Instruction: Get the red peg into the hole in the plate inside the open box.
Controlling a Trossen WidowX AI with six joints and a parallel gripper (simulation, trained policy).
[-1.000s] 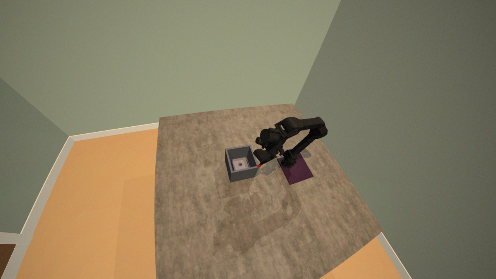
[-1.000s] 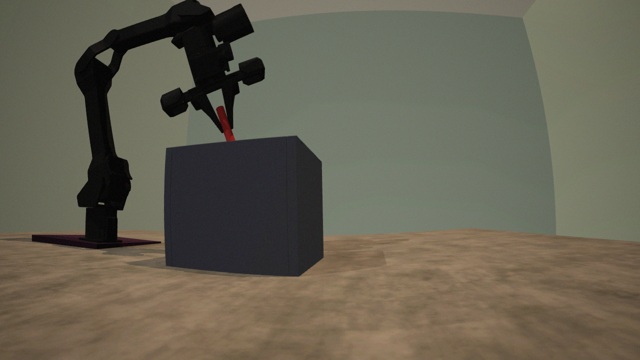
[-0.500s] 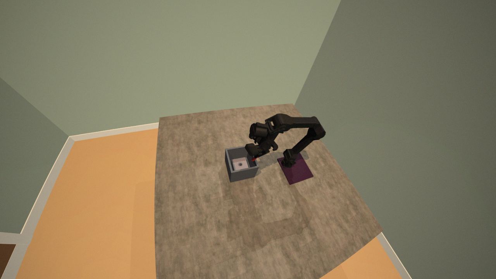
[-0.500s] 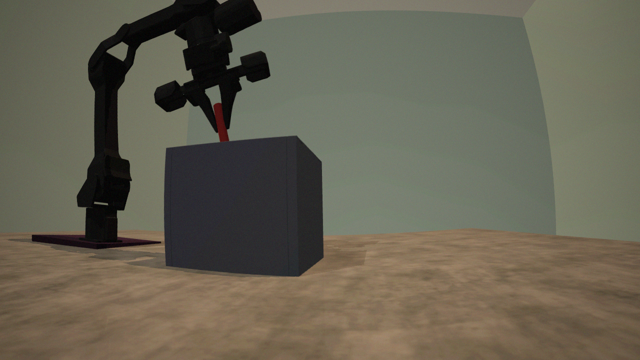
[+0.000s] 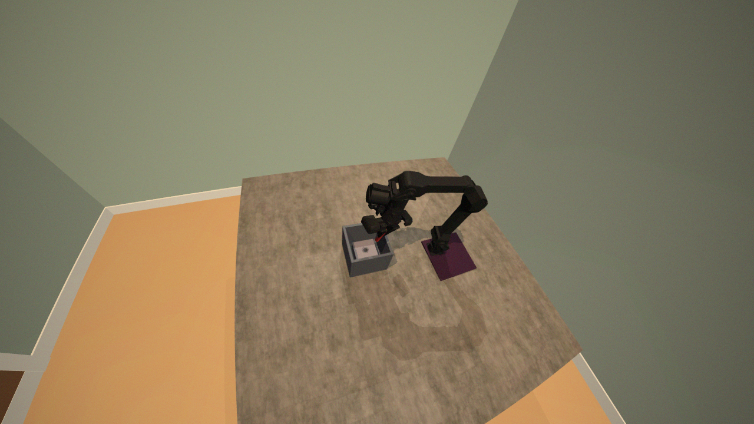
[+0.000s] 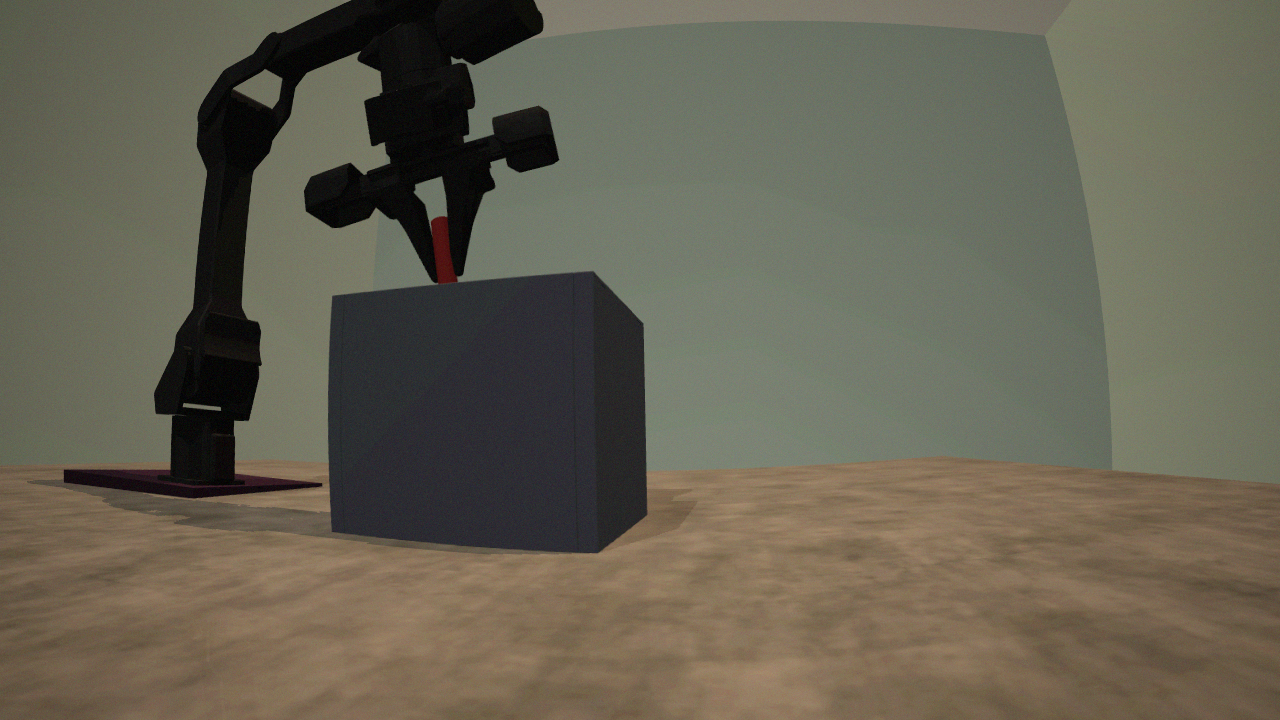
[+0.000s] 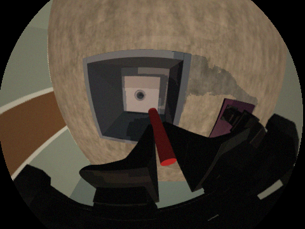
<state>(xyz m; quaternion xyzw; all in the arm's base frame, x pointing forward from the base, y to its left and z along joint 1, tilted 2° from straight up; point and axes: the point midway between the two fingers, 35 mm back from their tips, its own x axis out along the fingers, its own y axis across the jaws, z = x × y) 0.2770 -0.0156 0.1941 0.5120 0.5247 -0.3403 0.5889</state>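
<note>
My gripper tip is now 120 mm above the pale plate, 40 mm short of it and 10 mm to the left of it. Round my gripper tip: red peg (10 mm above).
</note>
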